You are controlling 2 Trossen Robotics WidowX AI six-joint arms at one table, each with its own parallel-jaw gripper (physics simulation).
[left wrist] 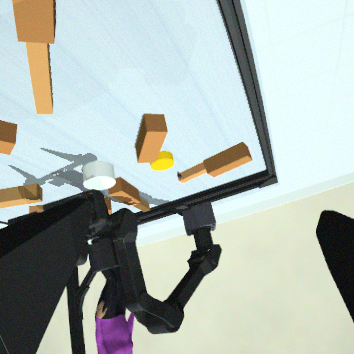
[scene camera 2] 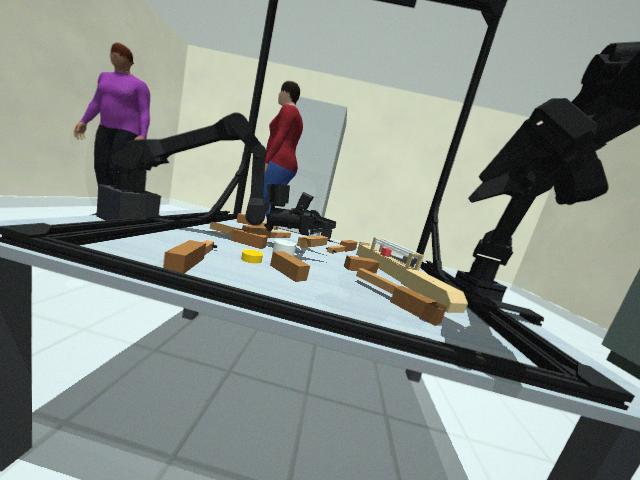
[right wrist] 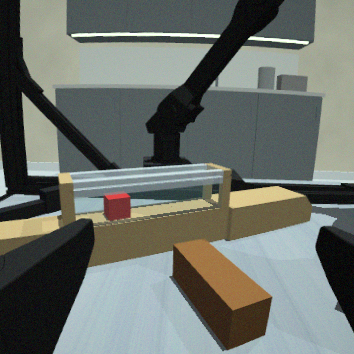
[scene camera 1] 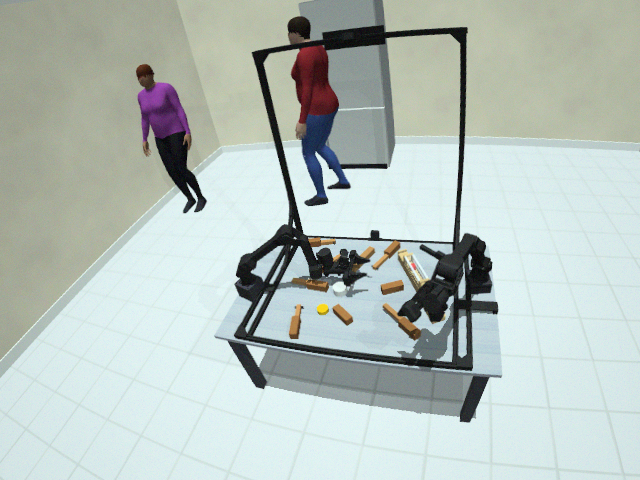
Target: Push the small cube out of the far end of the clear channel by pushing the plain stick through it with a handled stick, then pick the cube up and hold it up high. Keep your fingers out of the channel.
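The small red cube sits inside the clear channel, nearer its left end in the right wrist view. A plain brown block lies beside the channel. A handled stick lies by the channel's near end. My right gripper is open and empty, low over the table, facing the channel's side. My left gripper is open and empty, high over the near right of the table.
A white cylinder and a yellow disc stand mid-table. Another plain block and several handled sticks lie around. A black frame edges the table.
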